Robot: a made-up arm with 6 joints. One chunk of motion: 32 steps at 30 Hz.
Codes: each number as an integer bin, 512 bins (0 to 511) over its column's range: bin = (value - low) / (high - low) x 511, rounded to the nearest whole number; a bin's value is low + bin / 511 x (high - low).
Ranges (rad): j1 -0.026..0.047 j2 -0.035..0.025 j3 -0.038..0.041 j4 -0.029..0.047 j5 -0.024..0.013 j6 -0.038..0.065
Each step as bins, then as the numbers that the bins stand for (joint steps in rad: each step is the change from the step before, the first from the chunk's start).
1 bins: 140 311 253 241 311 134
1 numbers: -0.00600 0.00152 0.00111 0.00684 -0.00148 -0.01099
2 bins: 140 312 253 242 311 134
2 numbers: -0.00600 0.00163 0.00111 0.00699 -0.00148 -0.01099
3 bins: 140 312 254 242 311 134
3 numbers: -0.00600 0.00163 0.00127 0.00699 -0.00148 -0.01099
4 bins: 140 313 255 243 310 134
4 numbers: -0.00600 0.00175 0.00142 0.00714 -0.00155 -0.01099
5 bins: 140 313 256 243 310 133
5 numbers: -0.00600 0.00175 0.00158 0.00714 -0.00155 -0.01119
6 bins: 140 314 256 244 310 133
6 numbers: -0.00600 0.00187 0.00158 0.00729 -0.00155 -0.01119
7 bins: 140 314 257 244 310 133
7 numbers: -0.00600 0.00187 0.00173 0.00729 -0.00155 -0.01119
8 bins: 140 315 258 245 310 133
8 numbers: -0.00600 0.00199 0.00189 0.00744 -0.00155 -0.01119
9 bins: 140 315 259 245 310 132
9 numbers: -0.00600 0.00199 0.00204 0.00744 -0.00155 -0.01139
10 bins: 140 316 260 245 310 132
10 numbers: -0.00600 0.00210 0.00220 0.00744 -0.00155 -0.01139
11 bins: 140 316 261 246 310 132
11 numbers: -0.00600 0.00210 0.00235 0.00759 -0.00155 -0.01139
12 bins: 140 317 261 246 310 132
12 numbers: -0.00600 0.00222 0.00235 0.00759 -0.00155 -0.01139
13 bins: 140 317 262 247 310 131
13 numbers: -0.00600 0.00222 0.00250 0.00774 -0.00155 -0.01159
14 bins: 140 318 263 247 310 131
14 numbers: -0.00600 0.00234 0.00266 0.00774 -0.00155 -0.01159
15 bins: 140 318 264 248 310 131
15 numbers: -0.00600 0.00234 0.00281 0.00788 -0.00155 -0.01159
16 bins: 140 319 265 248 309 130
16 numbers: -0.00600 0.00246 0.00297 0.00788 -0.00163 -0.01180
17 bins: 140 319 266 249 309 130
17 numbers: -0.00600 0.00246 0.00312 0.00803 -0.00163 -0.01180
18 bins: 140 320 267 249 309 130
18 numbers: -0.00600 0.00257 0.00328 0.00803 -0.00163 -0.01180
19 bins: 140 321 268 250 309 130
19 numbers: -0.00600 0.00269 0.00343 0.00818 -0.00163 -0.01180
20 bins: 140 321 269 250 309 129
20 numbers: -0.00600 0.00269 0.00359 0.00818 -0.00163 -0.01200
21 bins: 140 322 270 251 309 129
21 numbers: -0.00600 0.00281 0.00374 0.00833 -0.00163 -0.01200
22 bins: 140 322 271 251 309 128
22 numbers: -0.00600 0.00281 0.00390 0.00833 -0.00163 -0.01220
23 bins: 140 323 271 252 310 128
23 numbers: -0.00600 0.00293 0.00390 0.00848 -0.00155 -0.01220
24 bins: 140 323 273 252 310 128
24 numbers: -0.00600 0.00293 0.00421 0.00848 -0.00155 -0.01220
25 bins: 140 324 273 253 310 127
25 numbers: -0.00600 0.00304 0.00421 0.00863 -0.00155 -0.01240
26 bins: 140 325 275 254 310 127
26 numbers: -0.00600 0.00316 0.00451 0.00878 -0.00155 -0.01240
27 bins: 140 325 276 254 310 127
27 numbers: -0.00600 0.00316 0.00467 0.00878 -0.00155 -0.01240
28 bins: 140 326 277 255 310 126
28 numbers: -0.00600 0.00328 0.00482 0.00893 -0.00155 -0.01260
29 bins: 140 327 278 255 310 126
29 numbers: -0.00600 0.00340 0.00498 0.00893 -0.00155 -0.01260
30 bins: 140 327 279 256 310 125
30 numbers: -0.00600 0.00340 0.00513 0.00907 -0.00155 -0.01280
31 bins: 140 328 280 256 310 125
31 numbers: -0.00600 0.00351 0.00529 0.00907 -0.00155 -0.01280
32 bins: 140 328 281 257 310 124
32 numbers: -0.00600 0.00351 0.00544 0.00922 -0.00155 -0.01301
